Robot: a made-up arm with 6 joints.
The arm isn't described. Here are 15 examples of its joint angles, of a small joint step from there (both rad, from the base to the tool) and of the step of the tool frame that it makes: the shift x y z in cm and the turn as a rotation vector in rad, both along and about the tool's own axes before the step.
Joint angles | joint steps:
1: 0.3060 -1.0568 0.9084 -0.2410 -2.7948 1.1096 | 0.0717 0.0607 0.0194 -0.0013 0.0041 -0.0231
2: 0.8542 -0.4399 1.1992 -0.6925 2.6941 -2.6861 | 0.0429 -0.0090 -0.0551 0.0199 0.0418 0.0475
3: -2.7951 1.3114 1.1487 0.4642 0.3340 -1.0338 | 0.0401 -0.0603 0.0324 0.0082 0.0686 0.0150
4: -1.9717 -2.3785 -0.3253 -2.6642 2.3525 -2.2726 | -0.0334 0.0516 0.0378 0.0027 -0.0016 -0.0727
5: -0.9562 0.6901 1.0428 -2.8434 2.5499 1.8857 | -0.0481 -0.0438 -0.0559 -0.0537 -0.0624 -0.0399
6: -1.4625 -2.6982 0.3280 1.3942 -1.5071 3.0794 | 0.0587 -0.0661 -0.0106 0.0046 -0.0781 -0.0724
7: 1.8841 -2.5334 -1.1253 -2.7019 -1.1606 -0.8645 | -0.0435 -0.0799 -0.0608 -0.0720 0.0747 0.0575
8: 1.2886 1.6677 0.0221 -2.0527 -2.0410 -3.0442 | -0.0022 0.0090 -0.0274 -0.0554 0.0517 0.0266
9: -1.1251 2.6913 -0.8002 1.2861 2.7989 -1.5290 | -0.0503 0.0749 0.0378 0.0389 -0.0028 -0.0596
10: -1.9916 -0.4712 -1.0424 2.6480 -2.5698 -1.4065 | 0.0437 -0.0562 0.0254 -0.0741 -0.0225 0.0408
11: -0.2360 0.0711 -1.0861 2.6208 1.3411 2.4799 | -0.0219 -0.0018 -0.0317 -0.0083 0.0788 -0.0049
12: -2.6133 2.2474 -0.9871 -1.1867 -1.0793 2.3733 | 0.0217 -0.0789 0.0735 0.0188 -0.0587 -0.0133
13: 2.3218 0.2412 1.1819 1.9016 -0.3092 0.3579 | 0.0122 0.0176 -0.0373 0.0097 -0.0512 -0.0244
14: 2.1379 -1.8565 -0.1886 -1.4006 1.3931 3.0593 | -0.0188 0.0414 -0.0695 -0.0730 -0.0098 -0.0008
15: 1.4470 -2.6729 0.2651 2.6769 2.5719 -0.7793 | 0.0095 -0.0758 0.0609 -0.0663 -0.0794 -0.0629
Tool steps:
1: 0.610 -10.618 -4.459 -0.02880 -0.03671 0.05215
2: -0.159 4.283 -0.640 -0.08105 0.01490 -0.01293
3: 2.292 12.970 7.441 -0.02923 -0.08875 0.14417
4: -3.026 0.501 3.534 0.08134 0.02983 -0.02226
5: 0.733 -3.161 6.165 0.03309 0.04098 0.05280
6: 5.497 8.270 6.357 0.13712 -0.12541 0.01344
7: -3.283 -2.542 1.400 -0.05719 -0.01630 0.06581
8: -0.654 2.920 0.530 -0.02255 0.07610 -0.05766
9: -3.327 -5.442 -0.594 0.12948 -0.02646 0.03247
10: 5.024 0.177 3.495 -0.04550 0.10217 -0.05597
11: 1.639 -1.832 1.327 0.03223 0.09370 -0.04318
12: -4.804 -6.228 5.515 -0.11341 -0.01558 -0.04431
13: 0.274 4.307 5.106 0.00813 0.00872 0.05270
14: -3.852 9.495 0.567 -0.09736 -0.01922 0.07502
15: -1.203 7.738 15.301 -0.02538 0.14638 -0.14220
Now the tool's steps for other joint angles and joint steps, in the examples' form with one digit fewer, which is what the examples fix.
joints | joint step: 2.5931 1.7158 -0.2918 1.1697 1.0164 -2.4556 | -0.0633 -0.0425 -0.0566 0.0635 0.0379 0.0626
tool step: -3.98 -0.54 -1.43 -0.0461 0.0551 0.0253
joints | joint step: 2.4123 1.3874 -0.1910 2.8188 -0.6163 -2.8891 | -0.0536 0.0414 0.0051 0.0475 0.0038 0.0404
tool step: 1.86 -3.76 -4.19 -0.0408 0.0405 -0.0003
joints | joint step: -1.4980 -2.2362 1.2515 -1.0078 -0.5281 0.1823 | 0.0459 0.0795 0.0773 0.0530 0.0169 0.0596
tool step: -1.05 -9.51 2.26 -0.1062 -0.0386 -0.0661
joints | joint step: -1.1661 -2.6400 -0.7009 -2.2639 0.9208 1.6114 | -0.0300 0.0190 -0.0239 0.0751 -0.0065 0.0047
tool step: 1.98 -0.97 -3.67 -0.0994 -0.0570 -0.0140
